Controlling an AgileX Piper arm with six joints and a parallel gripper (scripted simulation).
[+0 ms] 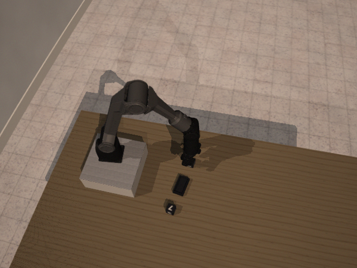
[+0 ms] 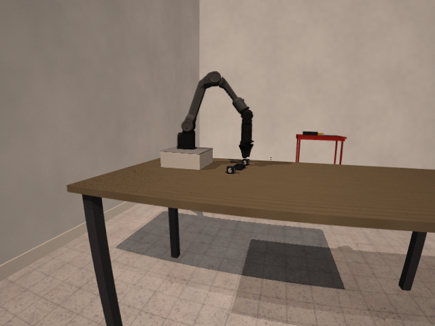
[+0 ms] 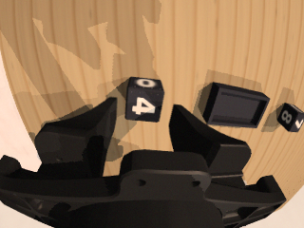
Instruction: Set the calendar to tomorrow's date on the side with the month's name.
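The tray is 11 cm to the right of my hand, 4 cm below it and 3 cm behind it. From my hand the other things lie so: black number cube: 21 cm to the right, 6 cm behind, 3 cm below.
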